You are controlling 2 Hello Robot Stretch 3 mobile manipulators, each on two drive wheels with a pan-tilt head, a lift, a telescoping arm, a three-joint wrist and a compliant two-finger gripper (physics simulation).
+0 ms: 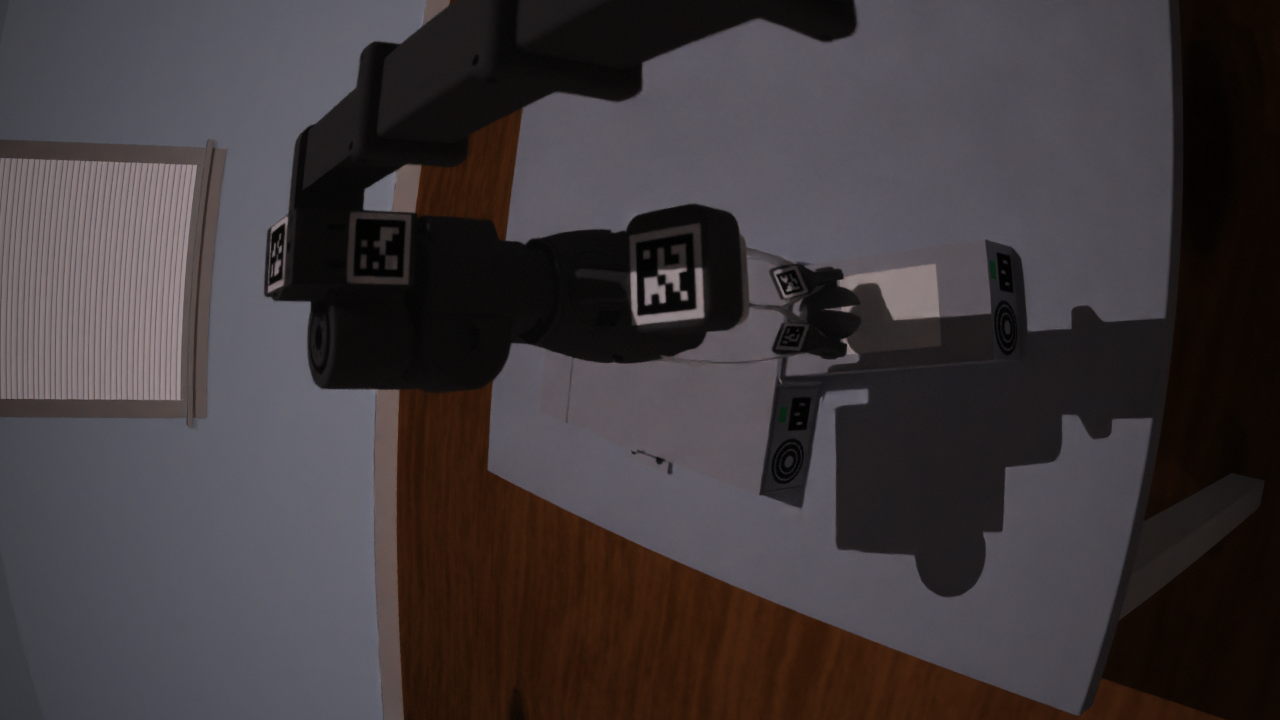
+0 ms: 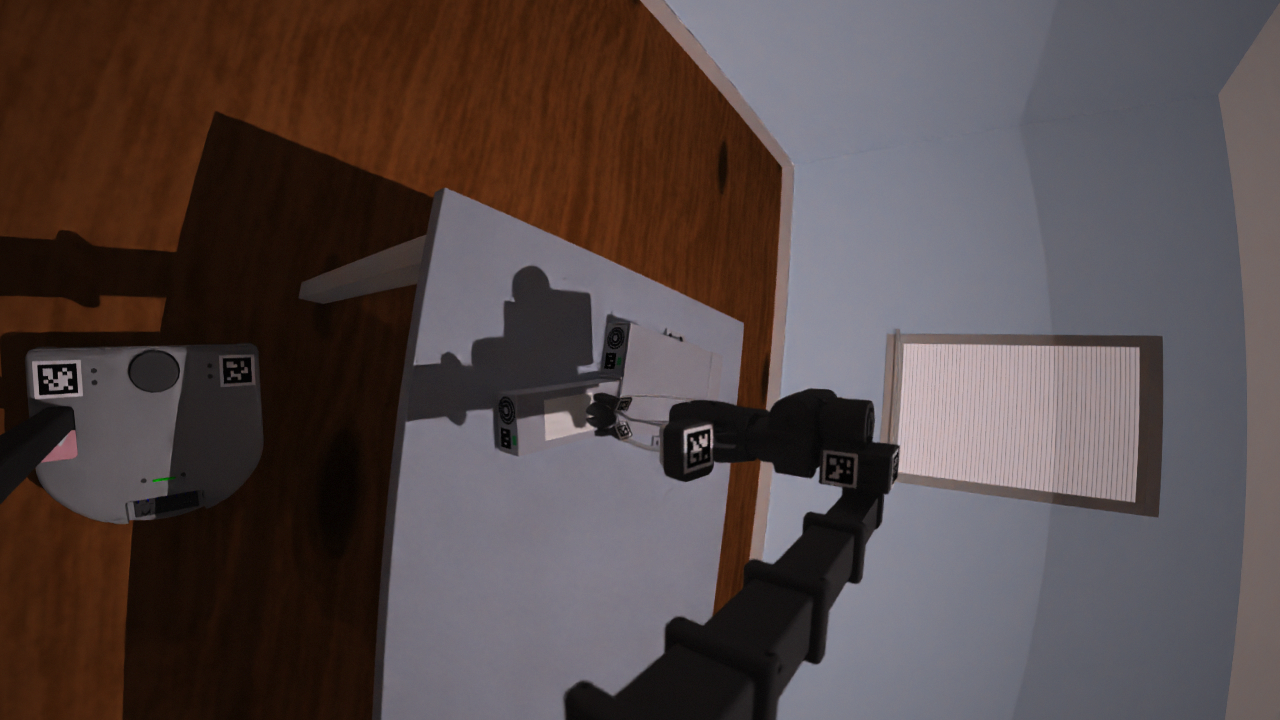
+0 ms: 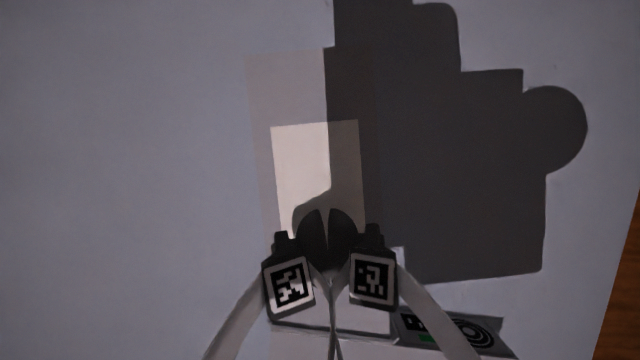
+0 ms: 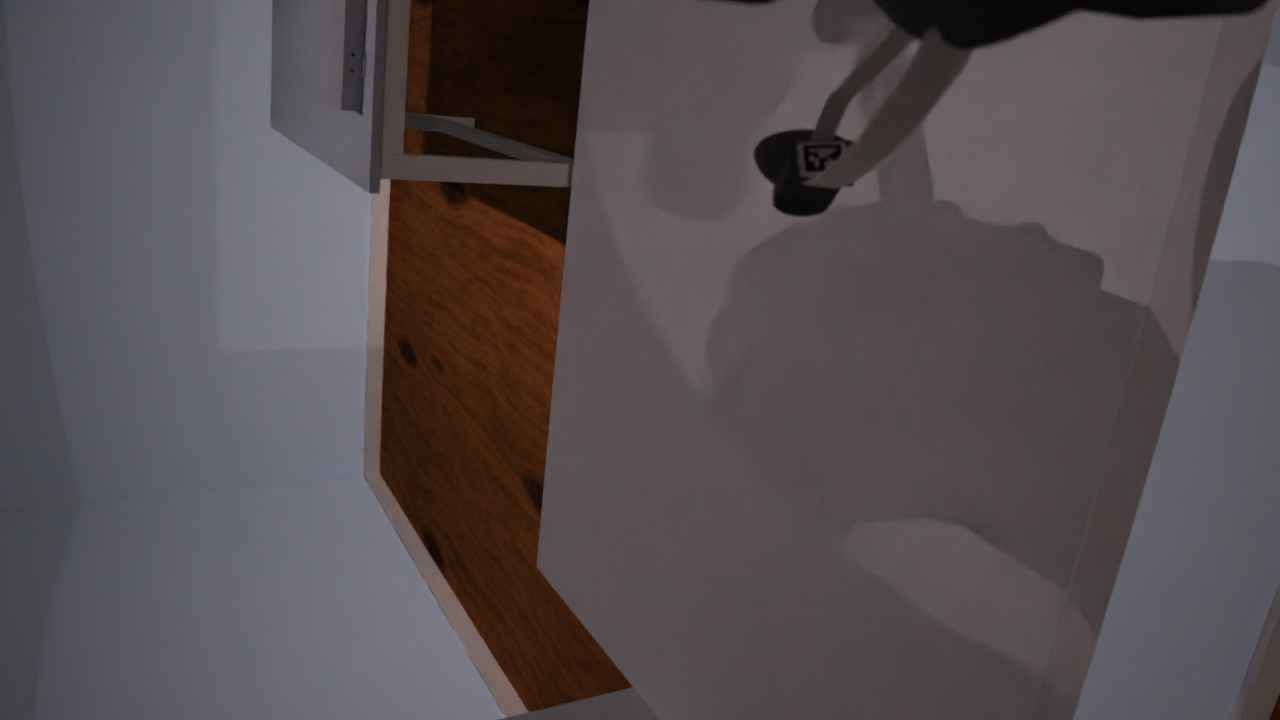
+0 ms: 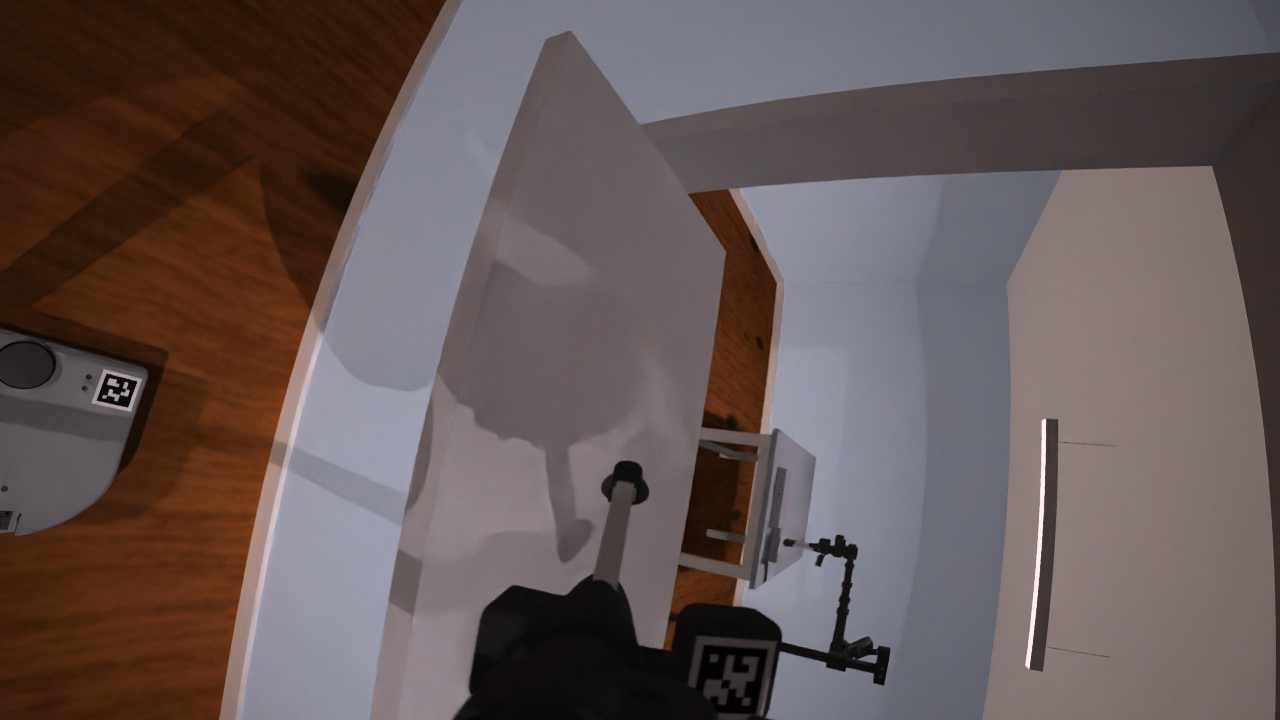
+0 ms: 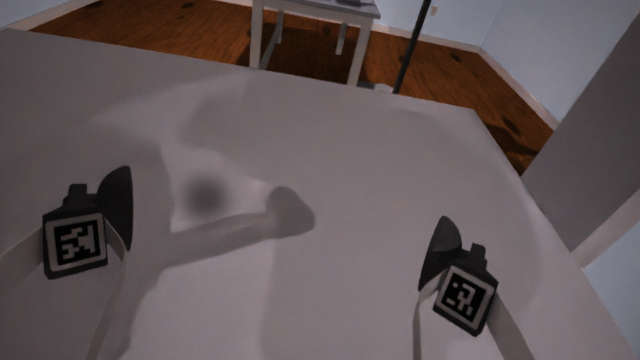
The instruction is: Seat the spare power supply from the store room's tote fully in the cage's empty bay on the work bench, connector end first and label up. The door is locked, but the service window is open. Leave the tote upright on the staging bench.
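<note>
The spare power supply [image 1: 964,291] [image 2: 529,436] lies label up on the work bench [image 1: 984,161] [image 2: 537,555], in line with the cage [image 1: 680,429] [image 2: 666,358]. Its fan and socket end faces away from the cage. It sticks out well past the neighbouring supply [image 1: 787,456] [image 2: 614,349] [image 3: 470,332]. Its inner end is hidden under r1's gripper and wrist. The r1 gripper [image 1: 836,310] [image 2: 601,413] [image 3: 327,225] is shut and empty, fingertips together over the label's [image 3: 302,155] cage-side edge. The r2 gripper [image 4: 805,174] [image 5: 626,483] [image 6: 280,225] is open and empty above the window ledge. No tote shows.
The wide pale ledge [image 4: 626,429] [image 5: 581,179] [image 6: 350,175] of the service window lies under r2's gripper. Beyond it stand the work bench [image 5: 801,465] and r1's arm [image 5: 843,600]. A blind [image 1: 98,277] [image 2: 1020,420] hangs on the wall behind the bench.
</note>
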